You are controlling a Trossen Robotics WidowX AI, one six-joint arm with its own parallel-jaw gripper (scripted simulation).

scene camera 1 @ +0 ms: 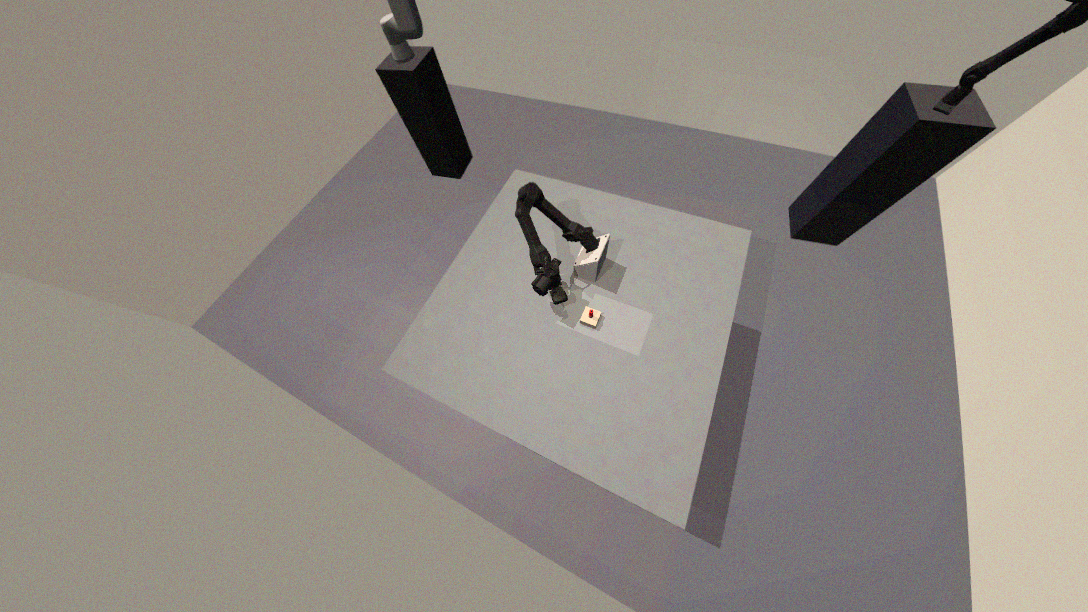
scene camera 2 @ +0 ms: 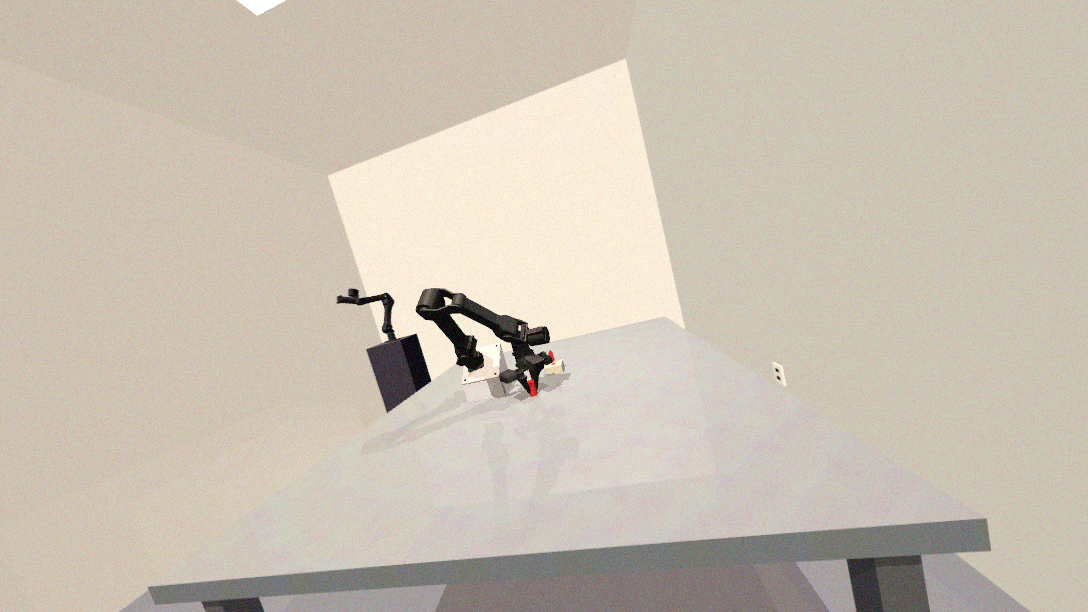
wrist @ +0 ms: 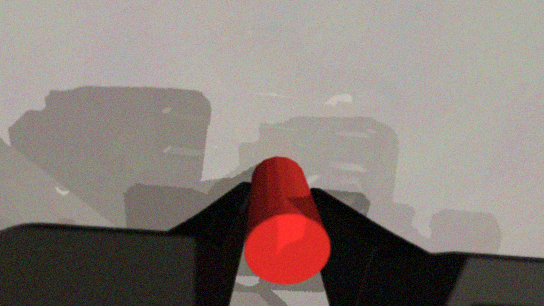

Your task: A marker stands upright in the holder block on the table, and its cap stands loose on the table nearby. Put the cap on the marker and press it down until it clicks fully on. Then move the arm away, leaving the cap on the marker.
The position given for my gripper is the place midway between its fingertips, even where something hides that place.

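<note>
From the wrist view I can see a red cap (wrist: 286, 243), and my gripper (wrist: 279, 194) is there too. Scene camera 2 gives me my gripper as well (scene camera 2: 533, 391). As for the red cap, scene camera 1 does not show it, since it's hidden by my gripper.
</note>
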